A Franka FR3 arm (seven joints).
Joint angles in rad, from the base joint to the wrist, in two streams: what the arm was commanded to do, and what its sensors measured. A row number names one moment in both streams.
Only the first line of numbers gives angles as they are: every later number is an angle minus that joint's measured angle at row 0.
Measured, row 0: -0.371, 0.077, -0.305, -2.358, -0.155, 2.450, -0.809
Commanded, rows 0 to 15: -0.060, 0.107, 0.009, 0.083, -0.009, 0.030, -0.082; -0.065, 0.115, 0.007, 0.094, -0.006, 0.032, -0.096; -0.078, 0.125, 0.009, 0.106, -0.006, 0.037, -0.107; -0.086, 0.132, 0.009, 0.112, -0.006, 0.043, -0.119; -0.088, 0.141, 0.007, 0.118, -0.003, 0.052, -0.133; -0.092, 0.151, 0.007, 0.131, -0.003, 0.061, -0.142; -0.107, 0.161, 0.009, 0.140, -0.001, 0.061, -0.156; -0.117, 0.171, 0.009, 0.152, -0.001, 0.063, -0.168; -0.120, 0.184, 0.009, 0.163, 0.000, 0.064, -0.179; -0.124, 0.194, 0.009, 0.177, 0.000, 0.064, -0.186; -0.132, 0.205, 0.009, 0.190, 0.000, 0.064, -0.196; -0.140, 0.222, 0.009, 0.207, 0.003, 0.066, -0.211; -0.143, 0.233, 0.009, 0.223, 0.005, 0.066, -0.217; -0.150, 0.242, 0.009, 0.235, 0.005, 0.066, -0.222; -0.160, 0.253, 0.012, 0.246, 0.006, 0.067, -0.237; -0.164, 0.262, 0.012, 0.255, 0.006, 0.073, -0.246
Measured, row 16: -0.122, 0.166, 0.001, 0.197, 0.000, 0.035, -0.200
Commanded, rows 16 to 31: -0.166, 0.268, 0.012, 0.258, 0.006, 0.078, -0.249; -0.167, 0.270, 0.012, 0.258, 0.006, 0.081, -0.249; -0.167, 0.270, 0.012, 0.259, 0.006, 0.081, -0.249; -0.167, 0.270, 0.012, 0.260, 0.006, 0.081, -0.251; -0.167, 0.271, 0.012, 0.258, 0.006, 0.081, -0.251; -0.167, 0.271, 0.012, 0.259, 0.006, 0.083, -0.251; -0.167, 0.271, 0.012, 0.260, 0.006, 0.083, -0.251; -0.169, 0.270, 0.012, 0.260, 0.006, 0.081, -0.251; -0.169, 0.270, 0.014, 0.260, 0.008, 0.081, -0.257; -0.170, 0.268, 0.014, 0.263, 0.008, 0.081, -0.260; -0.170, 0.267, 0.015, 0.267, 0.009, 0.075, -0.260; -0.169, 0.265, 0.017, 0.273, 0.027, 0.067, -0.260; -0.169, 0.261, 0.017, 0.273, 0.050, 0.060, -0.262; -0.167, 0.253, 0.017, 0.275, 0.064, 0.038, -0.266; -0.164, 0.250, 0.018, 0.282, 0.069, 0.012, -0.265; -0.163, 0.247, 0.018, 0.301, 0.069, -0.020, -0.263
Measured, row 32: -0.150, 0.220, 0.001, 0.256, 0.033, 0.043, -0.241
